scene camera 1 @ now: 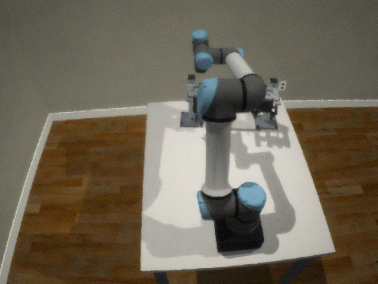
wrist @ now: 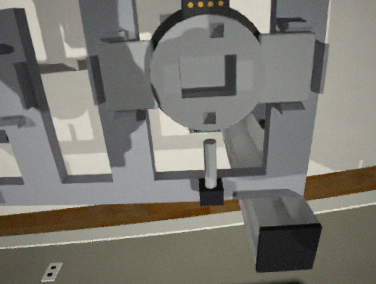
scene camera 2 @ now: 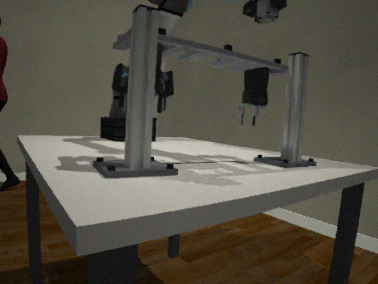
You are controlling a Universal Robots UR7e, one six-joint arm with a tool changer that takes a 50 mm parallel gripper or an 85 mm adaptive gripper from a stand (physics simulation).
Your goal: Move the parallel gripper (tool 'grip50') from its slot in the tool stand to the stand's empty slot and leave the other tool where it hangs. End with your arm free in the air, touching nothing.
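Places are measured from the arm's base along level axes (x back, y left, z down), in millimetres.
Pixels of known places: hand, its tool point: [scene camera 2: 268, 17]; arm's base, origin of its link: [scene camera 1: 242, 219] [scene camera 2: 125, 117].
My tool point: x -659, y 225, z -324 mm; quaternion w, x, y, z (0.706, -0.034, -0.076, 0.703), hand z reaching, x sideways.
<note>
Ahead of a thing's pixels: the offset from my tool point to its top centre. "spot": to the spot under its first point. Level surfaces: height alone.
The parallel gripper [scene camera 2: 248, 121] hangs upright in the stand's end slot, at the right in scene camera 2; its two thin fingers are apart with nothing between them. Its round grey coupling plate {spot: dx +45, dy +7, dz +140 mm} [wrist: 207, 72] rests between the slot's two arms in the wrist view. My arm's bare flange [scene camera 2: 264, 16] is above that slot, apart from the tool, and carries no gripper. The adaptive gripper [scene camera 2: 165, 84] hangs at the other end, partly hidden behind a post. The middle slot is empty, between short support tongues {spot: dx +28, dy -117, dz +158 mm} [scene camera 2: 227, 64] of the stand.
The stand's posts [scene camera 2: 141, 95] [scene camera 2: 295, 107] rise from base plates on the white table [scene camera 1: 175, 170] [scene camera 2: 210, 205]. In the wrist view, a black block with a pin {spot: dx -12, dy +10, dz +133 mm} [wrist: 211, 165] stands beside the slot, and a post's dark top {dz +112 mm} [wrist: 288, 247] is near the crossbar's end.
</note>
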